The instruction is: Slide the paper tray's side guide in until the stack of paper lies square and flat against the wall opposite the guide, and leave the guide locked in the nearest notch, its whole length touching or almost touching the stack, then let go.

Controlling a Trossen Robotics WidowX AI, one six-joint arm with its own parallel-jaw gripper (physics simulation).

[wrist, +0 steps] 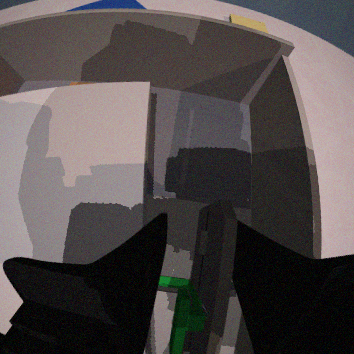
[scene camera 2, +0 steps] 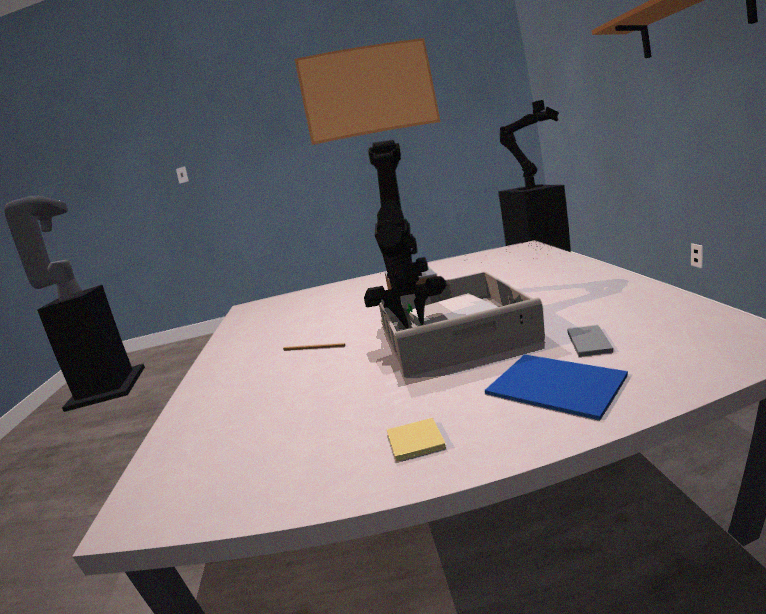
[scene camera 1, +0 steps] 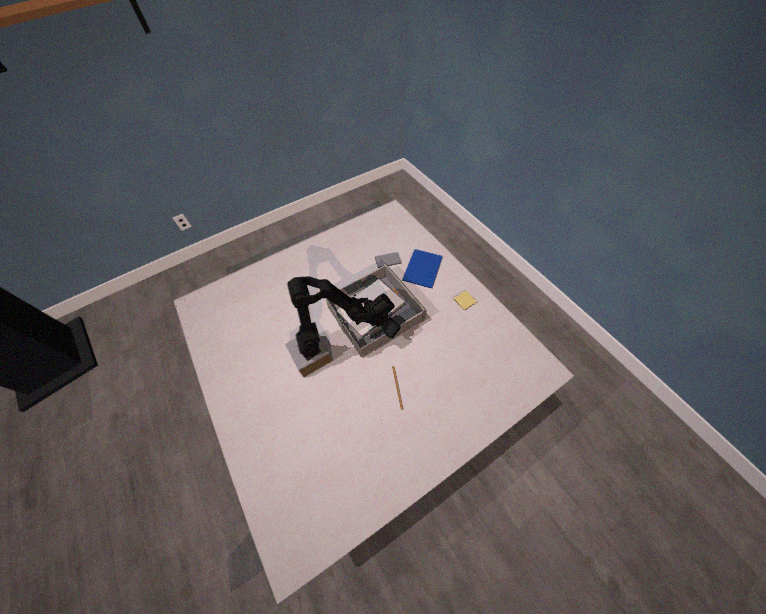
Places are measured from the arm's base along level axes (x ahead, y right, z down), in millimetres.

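Pixels of known places: gripper, fingertip midpoint: (wrist: 192,219) (scene camera 2: 414,326) (scene camera 1: 390,321); arm's base, origin of the base link: (scene camera 1: 310,350).
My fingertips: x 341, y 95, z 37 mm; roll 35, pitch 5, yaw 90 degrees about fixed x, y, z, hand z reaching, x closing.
Note:
Ahead of a thing's pixels: the offset from my fingertips to its top centre.
The grey paper tray @[dx -5, dy -95, dz -49 mm] (scene camera 1: 409,294) (scene camera 2: 472,344) (wrist: 140,46) stands on the white table. A white paper stack @[dx -10, dy -119, dz +6 mm] (wrist: 98,119) (scene camera 2: 466,302) lies in its left part, as the wrist view shows it. The dark grey side guide @[dx -49, dy -4, dz -35 mm] (wrist: 214,239) stands upright to the right of the stack, with a strip of bare tray floor between them. A green latch @[dx -48, dy -14, dz -35 mm] (wrist: 186,309) sits at the guide's foot. My gripper (wrist: 192,219) (scene camera 2: 410,313) (scene camera 1: 383,317) reaches down into the tray. Its fingers stand partly closed, one on each side of the guide's near end, without clamping it.
A blue folder @[dx +341, dy -137, dz +38 mm] (scene camera 1: 423,268) (scene camera 2: 557,384), a small grey slab @[dx +245, dy -292, dz +36 mm] (scene camera 1: 388,260) (scene camera 2: 589,339) and a yellow notepad @[dx +349, dy +131, dz +35 mm] (scene camera 1: 465,300) (scene camera 2: 416,439) lie around the tray. A pencil @[dx -162, dy +225, dz +39 mm] (scene camera 1: 397,388) (scene camera 2: 314,346) lies on the table. Another arm on a black pedestal (scene camera 2: 533,213) stands behind.

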